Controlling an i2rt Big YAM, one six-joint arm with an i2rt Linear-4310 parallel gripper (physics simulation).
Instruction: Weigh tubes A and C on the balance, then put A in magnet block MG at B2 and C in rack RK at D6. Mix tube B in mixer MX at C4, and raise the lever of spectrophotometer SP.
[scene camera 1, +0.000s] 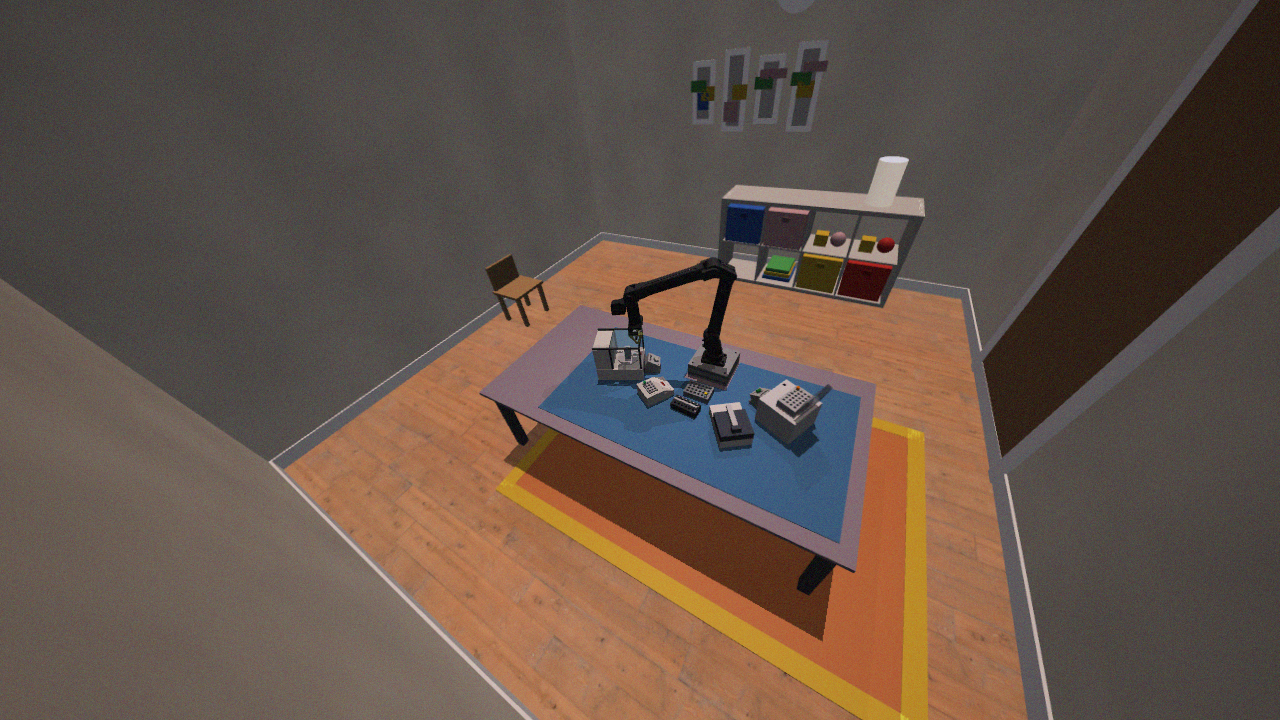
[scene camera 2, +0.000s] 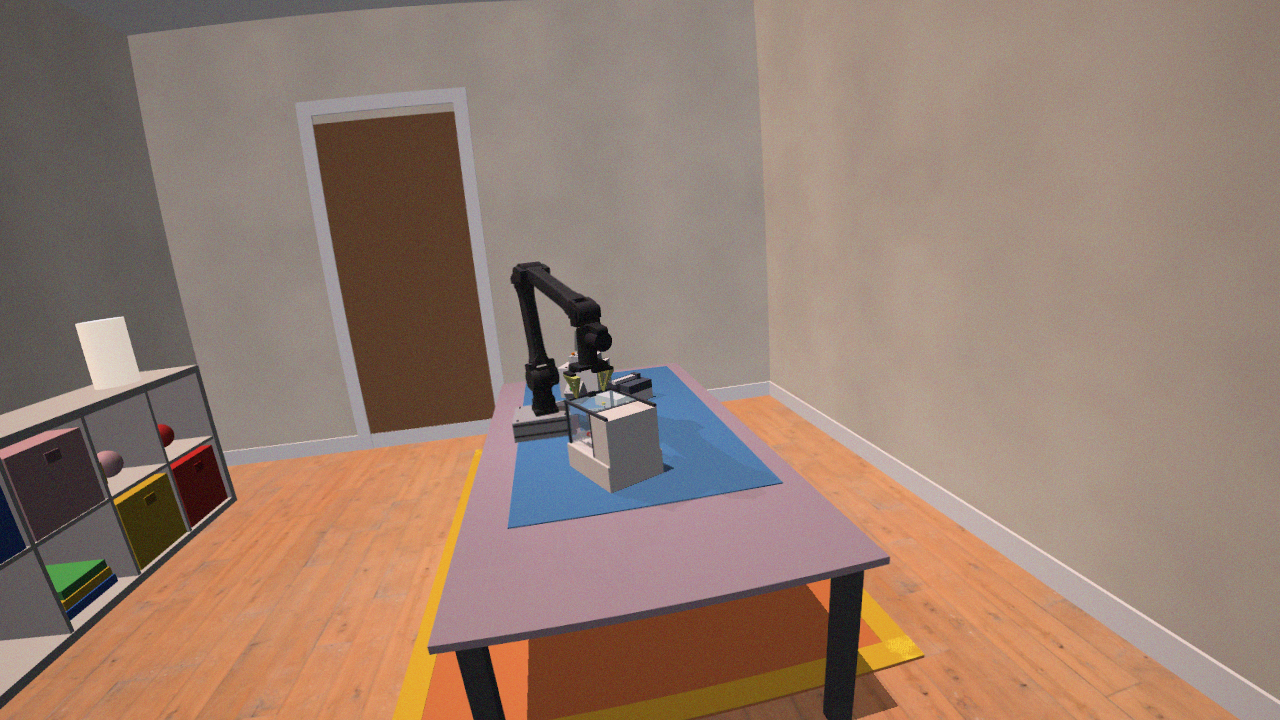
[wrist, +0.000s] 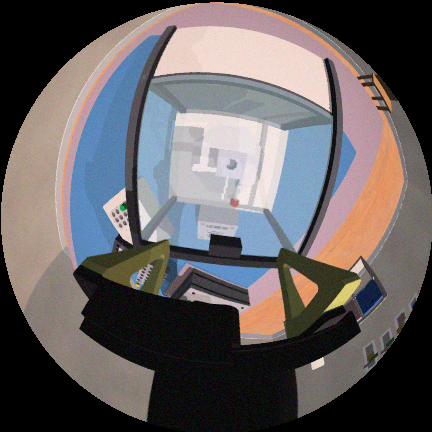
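Where they show: gripper, fingertip midpoint: (scene camera 1: 637, 337) (scene camera 2: 590, 394) (wrist: 224, 251); arm's base, link origin: (scene camera 1: 713, 359) (scene camera 2: 545, 410).
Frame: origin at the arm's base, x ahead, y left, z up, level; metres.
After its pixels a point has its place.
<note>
The balance (scene camera 1: 619, 358) @(x 0.199, y -0.438, z 0.075 m) (scene camera 2: 633, 443) @(x 0.155, y -0.585, z 0.051 m) (wrist: 240, 52) @(x 0.154, y -0.532, z 0.135 m) has a pale body and a clear-walled chamber with dark top rails. Inside, a clear tube with a red cap (wrist: 234, 202) shows near the front, off the round pan centre (wrist: 231, 164). Its letter and exact tilt are unclear. My gripper (scene camera 1: 636, 336) @(x 0.097, y -0.370, z 0.144 m) (scene camera 2: 589, 386) @(x 0.097, y -0.370, z 0.144 m) (wrist: 224, 251) @(x 0.097, y -0.370, z 0.144 m) is open and empty, above the balance's front edge, by the dark handle (wrist: 225, 246) @(x 0.102, y -0.381, z 0.154 m). A small rack (scene camera 1: 698, 391) @(x 0.206, y -0.029, z -0.038 m) and a dark block (scene camera 1: 685, 406) @(x 0.314, y -0.065, z -0.039 m) stand mid-table. Tubes in them are too small to tell apart.
A keypad device (scene camera 1: 655, 389) @(x 0.286, y -0.221, z 0.001 m) (wrist: 119, 216) @(x 0.284, y -0.244, z -0.002 m) stands beside the balance. A dark-topped device (scene camera 1: 732, 426) @(x 0.422, y 0.163, z 0.034 m) and a large keypad machine with a side lever (scene camera 1: 787, 411) @(x 0.316, y 0.363, z 0.076 m) stand farther right. A small grey unit (scene camera 1: 653, 362) @(x 0.106, y -0.294, z 0.000 m) (wrist: 217, 228) sits before the balance. The arm's base (scene camera 1: 713, 366) @(x 0.054, y 0.010, z 0.000 m) is behind the racks.
</note>
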